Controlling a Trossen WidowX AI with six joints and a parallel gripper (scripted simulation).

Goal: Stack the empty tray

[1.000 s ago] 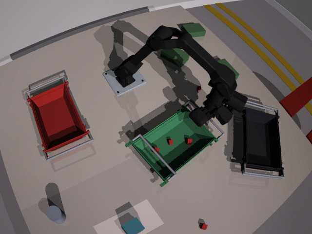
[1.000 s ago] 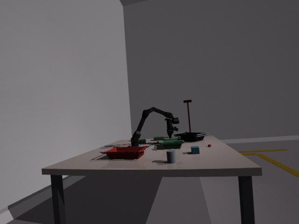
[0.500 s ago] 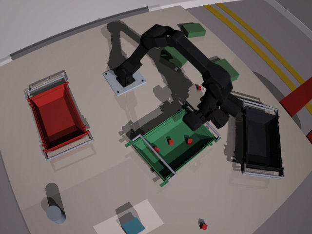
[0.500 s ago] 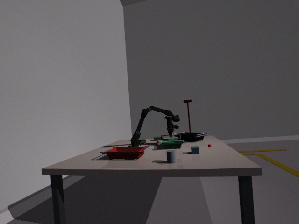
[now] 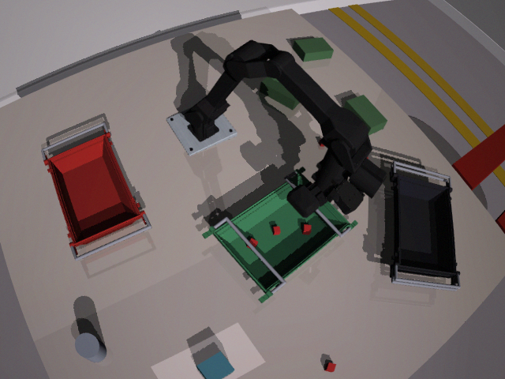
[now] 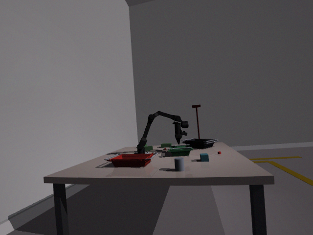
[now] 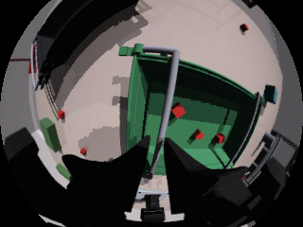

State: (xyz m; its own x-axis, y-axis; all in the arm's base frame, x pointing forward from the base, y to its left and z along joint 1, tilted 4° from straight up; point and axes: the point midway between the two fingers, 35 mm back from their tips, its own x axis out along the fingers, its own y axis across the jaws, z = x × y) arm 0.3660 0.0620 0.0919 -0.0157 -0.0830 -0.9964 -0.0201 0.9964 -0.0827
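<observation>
My gripper tip is 410 mm to the left of the red tray, 360 mm past it and 30 mm above it. From my gripper tip the other things lie so: blue block (420 mm to the right, 160 mm ahead, 50 mm below); grey cylinder (610 mm to the right, 40 mm below, 20 mm behind); small red cube (320 mm ahead, 220 mm to the right, 60 mm below).
</observation>
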